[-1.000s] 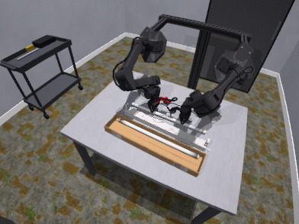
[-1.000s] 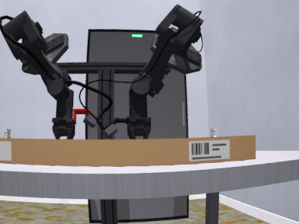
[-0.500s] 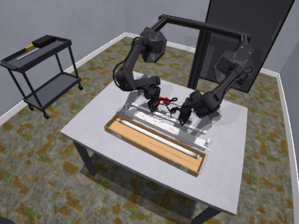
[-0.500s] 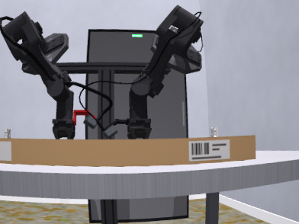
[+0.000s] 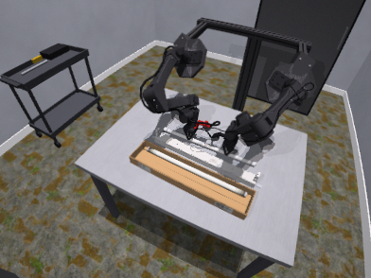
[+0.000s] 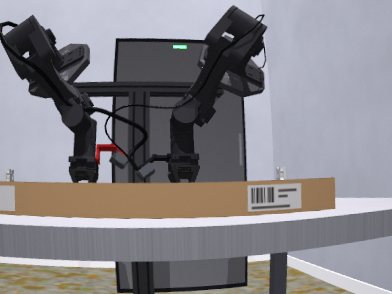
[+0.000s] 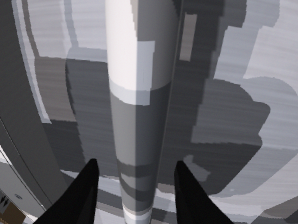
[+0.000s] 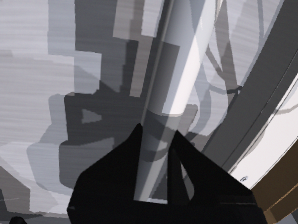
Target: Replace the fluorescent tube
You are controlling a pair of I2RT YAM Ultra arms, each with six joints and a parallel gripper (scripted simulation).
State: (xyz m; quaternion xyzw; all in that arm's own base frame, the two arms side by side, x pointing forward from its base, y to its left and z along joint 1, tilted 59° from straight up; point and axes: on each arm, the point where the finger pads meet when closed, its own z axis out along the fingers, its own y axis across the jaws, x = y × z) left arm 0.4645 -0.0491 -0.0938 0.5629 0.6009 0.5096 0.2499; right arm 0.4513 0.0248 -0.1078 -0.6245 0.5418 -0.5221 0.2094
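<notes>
Right now my left hand is 12 cm to the left of the LED tube and 1 cm above it. Round my left hand: light fixture: 10 cm to the right, 10 cm ahead, 3 cm above; carton: 26 cm ahead, 11 cm to the right; old fluorescent tube: 21 cm ahead, 11 cm to the right, 1 cm below.
Right now my right hand is 12 cm to the right of the LED tube and 1 cm above it. Also, from my right hand: light fixture: 14 cm to the left, 10 cm ahead, 3 cm above; then carton: 25 cm ahead, 13 cm to the left, 1 cm above; then old fluorescent tube: 20 cm ahead, 13 cm to the left.
</notes>
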